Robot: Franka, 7 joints.
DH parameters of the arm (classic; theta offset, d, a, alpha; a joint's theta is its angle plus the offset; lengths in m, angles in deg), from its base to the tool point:
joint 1: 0 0.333 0 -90
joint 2: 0 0 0 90
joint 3: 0 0.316 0.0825 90
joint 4: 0 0 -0.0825 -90
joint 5: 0 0.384 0 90
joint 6: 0 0 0.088 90
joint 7: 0 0.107 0 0
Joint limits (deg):
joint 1: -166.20..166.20
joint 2: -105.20..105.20
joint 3: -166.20..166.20
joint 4: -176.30..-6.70
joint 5: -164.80..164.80
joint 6: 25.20..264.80
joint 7: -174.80..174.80
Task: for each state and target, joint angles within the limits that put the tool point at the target. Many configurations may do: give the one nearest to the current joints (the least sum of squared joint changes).
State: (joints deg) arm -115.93 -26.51 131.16 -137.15 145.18 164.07 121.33
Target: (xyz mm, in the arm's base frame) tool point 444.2 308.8 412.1
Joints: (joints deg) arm -104.43 -0.54 142.43 -121.27 145.44 163.48 121.33
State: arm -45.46 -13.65 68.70 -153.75 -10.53 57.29 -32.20
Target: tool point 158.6 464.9 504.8
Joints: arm -20.28 -22.06 86.05 -104.49 -8.57 72.62 -32.20
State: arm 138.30 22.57 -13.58 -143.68 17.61 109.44 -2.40
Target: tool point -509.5 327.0 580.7
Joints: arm 148.98 1.67 -3.05 -100.39 19.67 122.90 -2.40
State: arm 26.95 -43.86 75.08 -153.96 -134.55 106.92 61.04
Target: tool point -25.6 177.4 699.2
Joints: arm 36.29 -86.58 36.20 -158.01 -124.70 87.33 61.04
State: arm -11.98 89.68 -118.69 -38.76 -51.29 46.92 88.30
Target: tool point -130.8 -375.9 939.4
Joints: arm -50.38 45.46 -117.17 -54.16 -51.22 72.24 88.30
